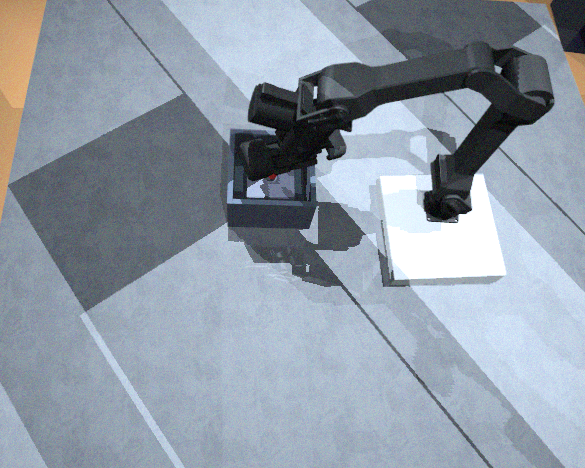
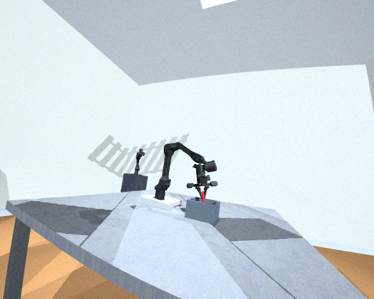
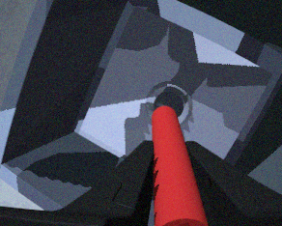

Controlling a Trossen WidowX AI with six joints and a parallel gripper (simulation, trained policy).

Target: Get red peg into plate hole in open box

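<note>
Now: the red peg 1 cm above my gripper tip. From my gripper tip the other things lie so: grey-blue box (7 cm below, 1 cm to the right, 1 cm ahead); plate (6 cm below, 1 cm to the right, 1 cm ahead).
</note>
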